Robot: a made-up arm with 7 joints.
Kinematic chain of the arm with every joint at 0, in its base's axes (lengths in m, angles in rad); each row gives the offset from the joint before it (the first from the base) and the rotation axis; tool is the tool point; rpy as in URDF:
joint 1: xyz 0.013 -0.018 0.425 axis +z
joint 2: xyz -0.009 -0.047 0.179 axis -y
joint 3: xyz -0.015 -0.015 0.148 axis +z
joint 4: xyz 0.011 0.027 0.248 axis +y
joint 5: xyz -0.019 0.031 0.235 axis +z
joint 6: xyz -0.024 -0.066 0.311 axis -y
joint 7: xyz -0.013 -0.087 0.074 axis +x
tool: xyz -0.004 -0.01 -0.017 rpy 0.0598 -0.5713 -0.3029
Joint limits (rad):
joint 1: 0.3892..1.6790
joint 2: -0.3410..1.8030
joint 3: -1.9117..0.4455
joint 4: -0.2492..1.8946
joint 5: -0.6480..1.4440
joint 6: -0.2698..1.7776
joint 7: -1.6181..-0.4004
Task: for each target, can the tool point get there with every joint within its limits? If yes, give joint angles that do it. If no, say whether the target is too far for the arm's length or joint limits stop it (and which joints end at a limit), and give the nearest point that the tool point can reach.
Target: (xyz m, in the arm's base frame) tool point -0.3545 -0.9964 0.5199
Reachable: yes | joints 0.9563 1.5393 -1.5001 0.3803 0.0454 0.0193 -1.4782
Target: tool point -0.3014 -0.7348 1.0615
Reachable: yes | joints 0.9313 1.5042 0.0332 0.7068 0.9328 1.2086 -1.2522
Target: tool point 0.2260 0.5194 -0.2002
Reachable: no: joint limits stop it (at a limit: joint 2, joint 4, joint 5, joint 6, joint 7) | nearest point 0.2091 0.4768 0.4728 | short by 0.675 m
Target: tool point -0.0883 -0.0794 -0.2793
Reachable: no: joint limits stop it (at a limit: joint 1, joint 2, joint 3, joint 4, joint 6, joint 7) | nearest point 0.0364 -0.5340 0.2417 | short by 0.703 m
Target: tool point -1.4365 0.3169 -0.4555
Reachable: no: too far | nearest point -0.8725 -0.1790 0.1775 | short by 0.982 m
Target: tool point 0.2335 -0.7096 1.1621
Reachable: yes | joints 1.1590 0.6475 -1.5077 0.6491 1.1123 1.4280 -0.7462
